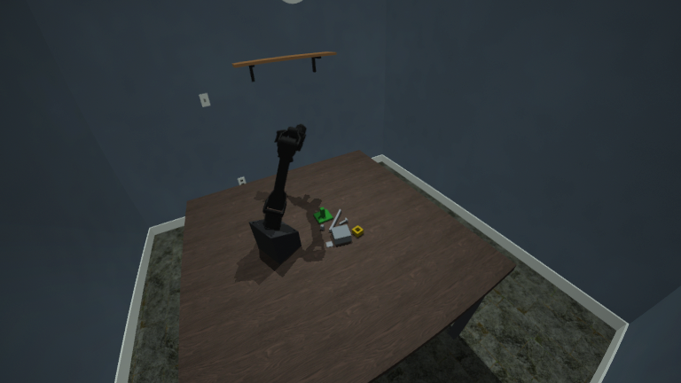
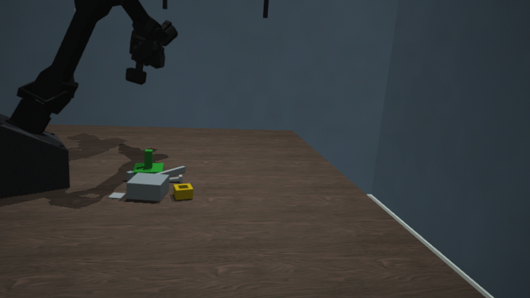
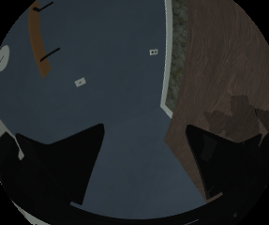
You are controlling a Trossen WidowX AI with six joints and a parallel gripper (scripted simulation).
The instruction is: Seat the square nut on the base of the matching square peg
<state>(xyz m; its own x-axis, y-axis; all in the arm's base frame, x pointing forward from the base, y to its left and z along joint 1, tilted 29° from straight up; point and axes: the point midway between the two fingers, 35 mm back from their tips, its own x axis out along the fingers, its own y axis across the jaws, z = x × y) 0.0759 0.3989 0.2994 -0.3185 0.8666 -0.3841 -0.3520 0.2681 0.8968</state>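
Now: the grey block 53 cm to the right of my hand, 26 cm below it and 14 cm ahead of it. Also, from my hand: grey bar: 42 cm to the right, 27 cm below, 16 cm ahead; then bolt: 44 cm to the right, 27 cm below, 20 cm ahead.
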